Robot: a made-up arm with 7 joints.
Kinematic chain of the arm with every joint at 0, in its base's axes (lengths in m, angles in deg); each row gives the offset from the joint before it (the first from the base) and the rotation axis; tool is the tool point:
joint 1: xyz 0 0 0 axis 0 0.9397 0.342
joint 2: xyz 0 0 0 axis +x
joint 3: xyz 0 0 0 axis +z
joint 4: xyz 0.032 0 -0.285 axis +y
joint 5: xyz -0.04 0 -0.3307 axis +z
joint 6: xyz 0 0 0 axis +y
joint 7: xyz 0 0 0 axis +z
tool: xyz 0 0 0
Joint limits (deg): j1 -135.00..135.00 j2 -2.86..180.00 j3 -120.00..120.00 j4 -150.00..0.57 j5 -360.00..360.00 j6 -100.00..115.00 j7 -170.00..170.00
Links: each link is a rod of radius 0.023 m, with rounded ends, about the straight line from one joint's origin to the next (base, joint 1, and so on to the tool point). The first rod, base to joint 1, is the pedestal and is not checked.
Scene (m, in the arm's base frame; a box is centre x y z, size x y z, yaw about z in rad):
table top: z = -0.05
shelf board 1: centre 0.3 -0.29 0.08 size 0.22 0.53 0.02 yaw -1
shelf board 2: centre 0.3 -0.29 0.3 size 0.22 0.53 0.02 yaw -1
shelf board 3: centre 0.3 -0.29 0.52 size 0.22 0.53 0.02 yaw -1
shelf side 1: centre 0.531 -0.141 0.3 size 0.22 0.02 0.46 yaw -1
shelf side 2: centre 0.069 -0.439 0.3 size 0.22 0.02 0.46 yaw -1
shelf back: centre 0.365 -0.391 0.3 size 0.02 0.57 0.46 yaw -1
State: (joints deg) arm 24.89 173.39 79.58 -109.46 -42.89 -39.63 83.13
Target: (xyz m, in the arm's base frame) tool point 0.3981 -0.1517 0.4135
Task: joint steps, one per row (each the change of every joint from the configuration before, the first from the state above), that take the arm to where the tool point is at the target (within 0.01 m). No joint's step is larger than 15 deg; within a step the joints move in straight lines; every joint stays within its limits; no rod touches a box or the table.
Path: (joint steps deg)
1: -1.84 -10.37 1.22 -9.73 0.00 0.00 0.00
2: -1.83 -10.37 1.22 -9.74 0.00 0.00 0.00
3: -1.84 -10.37 1.23 -9.73 0.00 0.00 0.00
4: 2.06 0.74 -1.28 12.00 0.00 0.00 0.00
5: 2.07 0.73 -1.28 12.00 0.00 0.00 0.00
6: 2.06 0.73 -1.28 12.00 0.00 0.00 0.00
7: 2.06 0.73 -1.28 12.00 0.00 0.00 0.00
8: 2.07 0.74 -1.27 12.00 0.00 0.00 0.00
9: 2.13 10.13 -0.51 10.61 0.00 0.00 0.00
10: 2.13 10.14 -0.50 10.61 0.00 0.00 0.00
11: 2.14 10.13 -0.50 10.60 0.00 0.00 0.00

